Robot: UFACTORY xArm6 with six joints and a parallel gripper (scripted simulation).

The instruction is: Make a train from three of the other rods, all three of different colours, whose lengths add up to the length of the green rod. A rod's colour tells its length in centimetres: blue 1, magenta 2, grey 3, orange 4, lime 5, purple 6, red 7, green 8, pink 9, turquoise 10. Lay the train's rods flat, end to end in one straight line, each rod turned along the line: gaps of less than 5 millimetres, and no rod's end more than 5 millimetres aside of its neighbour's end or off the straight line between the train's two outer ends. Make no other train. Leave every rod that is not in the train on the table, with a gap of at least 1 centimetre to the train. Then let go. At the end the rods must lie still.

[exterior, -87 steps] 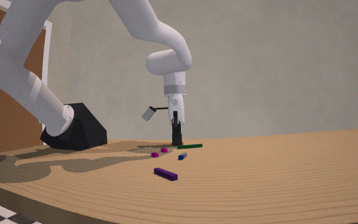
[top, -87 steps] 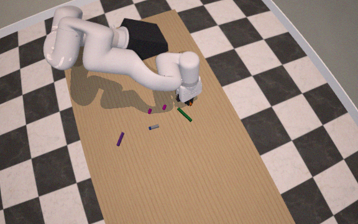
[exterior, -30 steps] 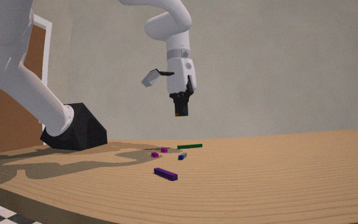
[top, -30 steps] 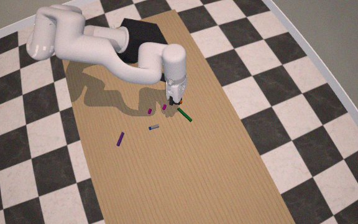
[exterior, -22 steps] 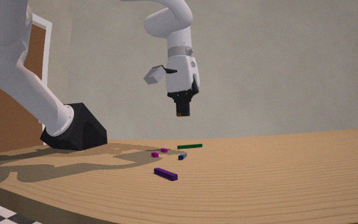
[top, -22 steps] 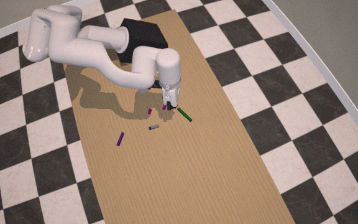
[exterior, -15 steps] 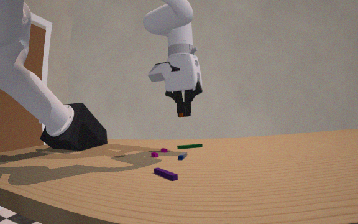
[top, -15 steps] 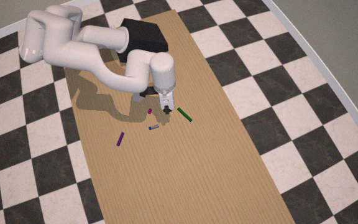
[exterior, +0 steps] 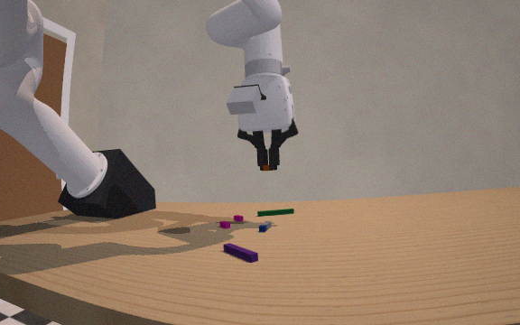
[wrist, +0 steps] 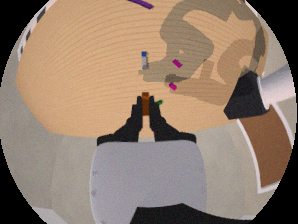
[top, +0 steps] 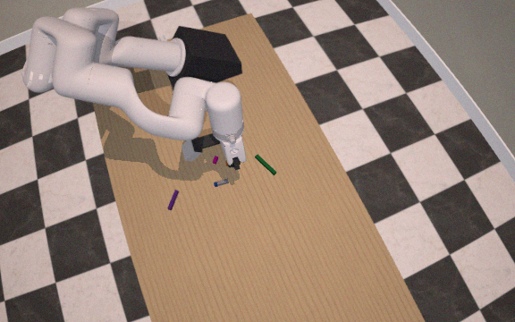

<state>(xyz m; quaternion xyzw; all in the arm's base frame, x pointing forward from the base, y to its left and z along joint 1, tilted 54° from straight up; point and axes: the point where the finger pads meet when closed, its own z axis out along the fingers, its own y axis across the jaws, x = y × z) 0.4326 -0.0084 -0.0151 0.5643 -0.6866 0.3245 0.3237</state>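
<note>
Now: the grey rod 12 cm below my hand and 4 cm to the right of it. The rest, counted from my hand: blue rod 12 cm below, 6 cm to the right, 1 cm behind; then orange rod 2 cm below; then green rod 12 cm below, 10 cm to the left.
</note>
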